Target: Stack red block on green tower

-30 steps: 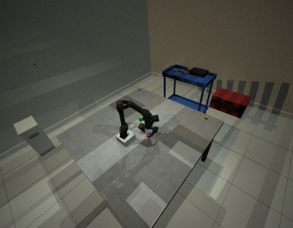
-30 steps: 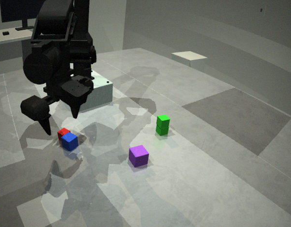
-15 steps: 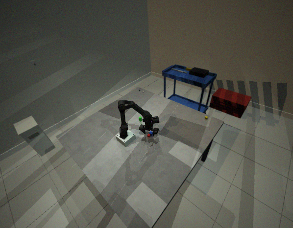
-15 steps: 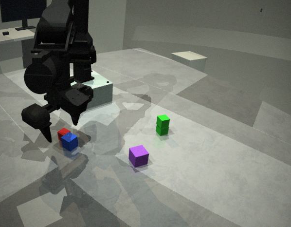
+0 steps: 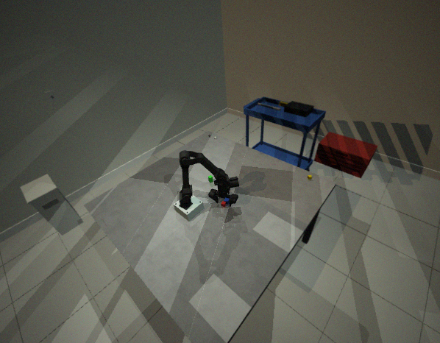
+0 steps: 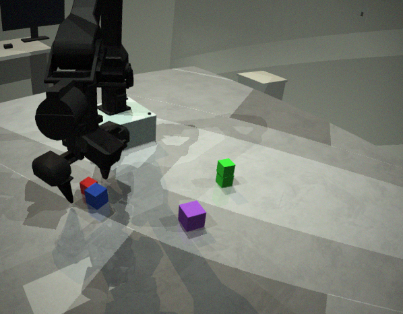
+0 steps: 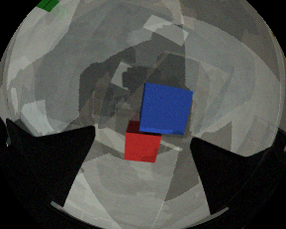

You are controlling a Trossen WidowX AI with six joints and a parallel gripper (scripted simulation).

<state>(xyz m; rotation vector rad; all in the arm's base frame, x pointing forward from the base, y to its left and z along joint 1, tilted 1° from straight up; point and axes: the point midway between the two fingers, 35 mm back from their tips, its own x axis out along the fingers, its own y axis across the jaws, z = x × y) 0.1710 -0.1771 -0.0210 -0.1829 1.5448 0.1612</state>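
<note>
Now: the blue block 30 mm ahead of my gripper tip and 10 mm above it. The rest, counted from my gripper tip: red block: right at my gripper tip; then yellow block: 540 mm ahead, 400 mm to the right; then purple block: 180 mm ahead, 90 mm to the left, 10 mm above.
</note>
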